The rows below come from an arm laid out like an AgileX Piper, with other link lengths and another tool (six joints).
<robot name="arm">
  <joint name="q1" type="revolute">
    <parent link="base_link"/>
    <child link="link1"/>
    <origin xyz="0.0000 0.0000 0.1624" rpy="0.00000 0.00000 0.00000"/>
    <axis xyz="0 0 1"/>
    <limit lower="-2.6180" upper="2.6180"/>
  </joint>
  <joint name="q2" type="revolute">
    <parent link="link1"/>
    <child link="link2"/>
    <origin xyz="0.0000 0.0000 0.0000" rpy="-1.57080 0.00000 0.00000"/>
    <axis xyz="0 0 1"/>
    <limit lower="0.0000" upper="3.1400"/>
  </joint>
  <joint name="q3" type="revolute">
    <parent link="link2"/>
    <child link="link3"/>
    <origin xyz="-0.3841 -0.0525 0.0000" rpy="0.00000 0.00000 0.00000"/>
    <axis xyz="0 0 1"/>
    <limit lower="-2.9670" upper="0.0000"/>
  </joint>
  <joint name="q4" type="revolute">
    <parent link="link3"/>
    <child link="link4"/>
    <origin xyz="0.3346 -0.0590 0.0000" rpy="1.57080 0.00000 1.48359"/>
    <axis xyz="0 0 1"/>
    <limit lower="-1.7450" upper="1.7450"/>
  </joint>
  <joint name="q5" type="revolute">
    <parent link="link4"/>
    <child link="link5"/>
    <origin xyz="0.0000 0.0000 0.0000" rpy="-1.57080 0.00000 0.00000"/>
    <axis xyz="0 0 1"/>
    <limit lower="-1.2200" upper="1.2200"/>
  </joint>
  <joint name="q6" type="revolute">
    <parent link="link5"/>
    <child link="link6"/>
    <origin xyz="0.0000 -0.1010 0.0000" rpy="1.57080 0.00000 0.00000"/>
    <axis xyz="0 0 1"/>
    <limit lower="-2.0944" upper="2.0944"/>
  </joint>
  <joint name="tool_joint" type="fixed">
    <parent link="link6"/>
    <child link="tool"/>
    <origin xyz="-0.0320 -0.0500 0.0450" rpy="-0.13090 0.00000 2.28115"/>
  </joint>
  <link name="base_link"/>
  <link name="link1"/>
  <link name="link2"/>
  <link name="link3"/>
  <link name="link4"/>
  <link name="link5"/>
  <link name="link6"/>
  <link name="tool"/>
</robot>
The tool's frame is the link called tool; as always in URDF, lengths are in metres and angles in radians.
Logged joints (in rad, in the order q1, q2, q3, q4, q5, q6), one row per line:
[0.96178, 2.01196, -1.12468, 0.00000, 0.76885, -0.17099]
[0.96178, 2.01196, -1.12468, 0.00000, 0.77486, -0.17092]
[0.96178, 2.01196, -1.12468, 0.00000, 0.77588, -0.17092]
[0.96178, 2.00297, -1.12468, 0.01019, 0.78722, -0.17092]
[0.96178, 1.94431, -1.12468, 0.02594, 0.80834, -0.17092]
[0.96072, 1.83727, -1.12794, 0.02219, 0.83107, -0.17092]
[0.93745, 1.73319, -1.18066, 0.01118, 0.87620, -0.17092]
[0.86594, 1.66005, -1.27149, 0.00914, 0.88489, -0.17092]
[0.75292, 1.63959, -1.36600, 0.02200, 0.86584, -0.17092]
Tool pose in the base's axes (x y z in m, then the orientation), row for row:
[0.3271, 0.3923, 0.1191, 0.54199, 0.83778, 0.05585, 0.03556]
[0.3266, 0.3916, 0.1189, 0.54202, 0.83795, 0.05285, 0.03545]
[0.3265, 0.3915, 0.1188, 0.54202, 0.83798, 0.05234, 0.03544]
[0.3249, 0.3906, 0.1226, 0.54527, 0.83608, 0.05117, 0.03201]
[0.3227, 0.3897, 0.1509, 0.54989, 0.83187, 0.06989, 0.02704]
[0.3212, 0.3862, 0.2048, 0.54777, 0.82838, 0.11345, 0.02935]
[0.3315, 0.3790, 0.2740, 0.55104, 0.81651, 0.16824, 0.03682]
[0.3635, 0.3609, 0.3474, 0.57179, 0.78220, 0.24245, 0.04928]
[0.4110, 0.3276, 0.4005, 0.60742, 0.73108, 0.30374, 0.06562]
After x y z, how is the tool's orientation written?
As a quaternion, x y z w.
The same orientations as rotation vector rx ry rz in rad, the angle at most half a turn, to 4 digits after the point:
[1.6652, 2.5740, 0.1716]
[1.6654, 2.5747, 0.1624]
[1.6654, 2.5748, 0.1608]
[1.6790, 2.5744, 0.1576]
[1.6984, 2.5693, 0.2159]
[1.6894, 2.5549, 0.3499]
[1.6917, 2.5067, 0.5165]
[1.7421, 2.3831, 0.7387]
[1.8324, 2.2055, 0.9163]

